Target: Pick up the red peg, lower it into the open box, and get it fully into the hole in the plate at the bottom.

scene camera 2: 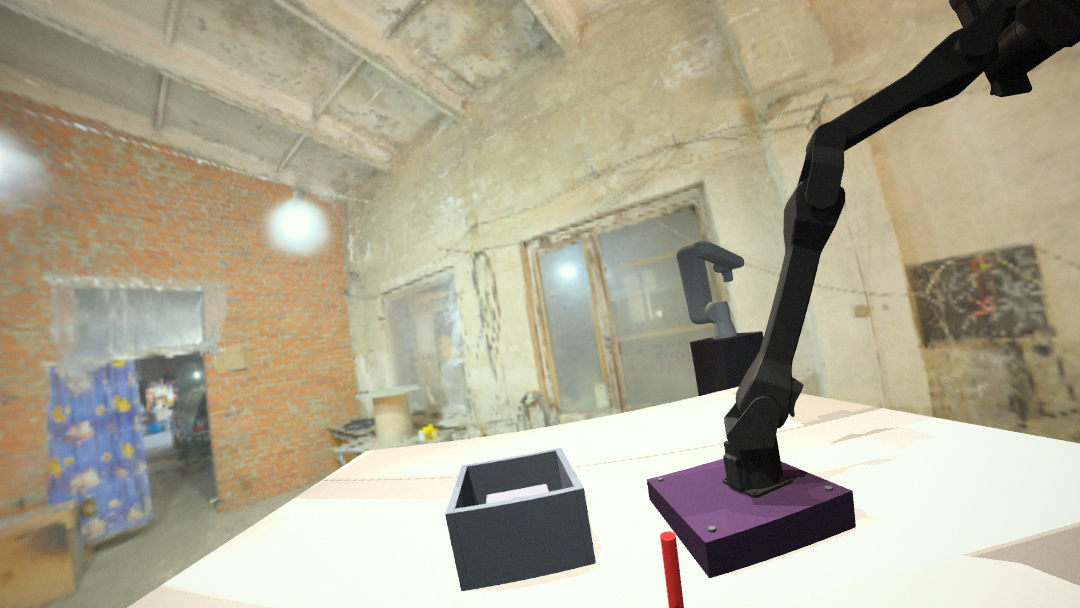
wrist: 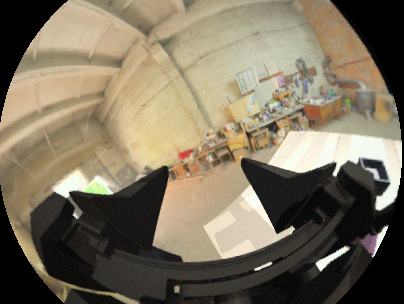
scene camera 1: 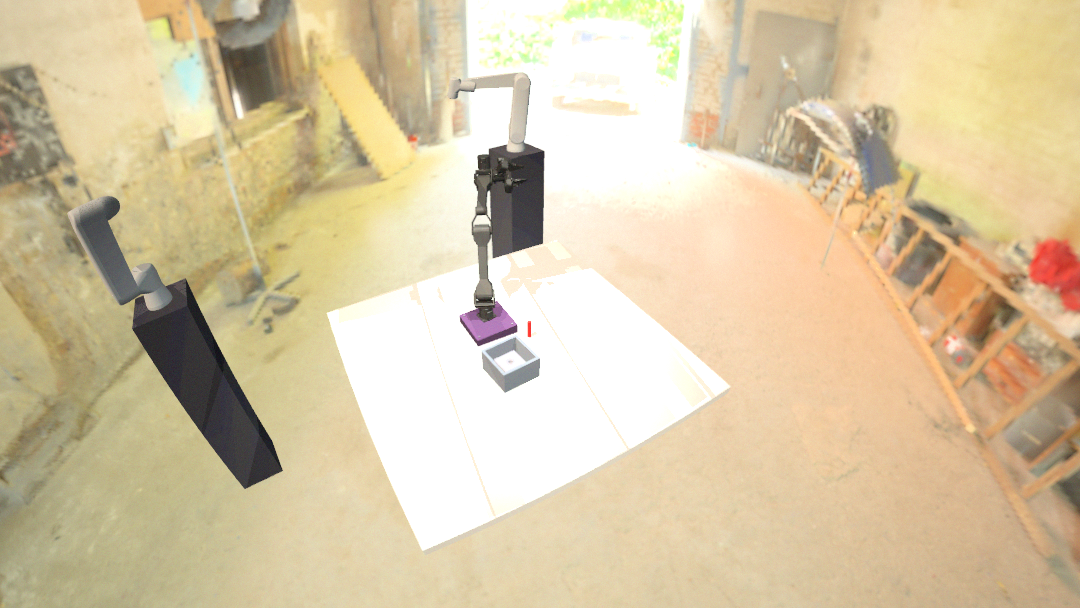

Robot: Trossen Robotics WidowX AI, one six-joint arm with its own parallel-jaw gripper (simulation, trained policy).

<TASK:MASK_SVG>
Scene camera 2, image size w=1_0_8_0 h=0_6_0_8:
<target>my gripper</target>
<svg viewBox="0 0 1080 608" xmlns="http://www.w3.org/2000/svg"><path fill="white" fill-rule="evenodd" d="M1016 5L1016 33L1019 39L1028 47L1045 52L1059 51L1065 47L1072 47L1080 41L1080 0L1021 0Z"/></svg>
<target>grey box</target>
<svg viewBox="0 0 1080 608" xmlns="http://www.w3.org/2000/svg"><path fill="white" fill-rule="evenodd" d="M561 447L461 466L455 488L451 494L452 497L445 511L447 529L450 535L451 548L454 554L461 591L498 586L596 564L585 489ZM548 486L548 492L486 504L487 495L493 493L502 493L544 484Z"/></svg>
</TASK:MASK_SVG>
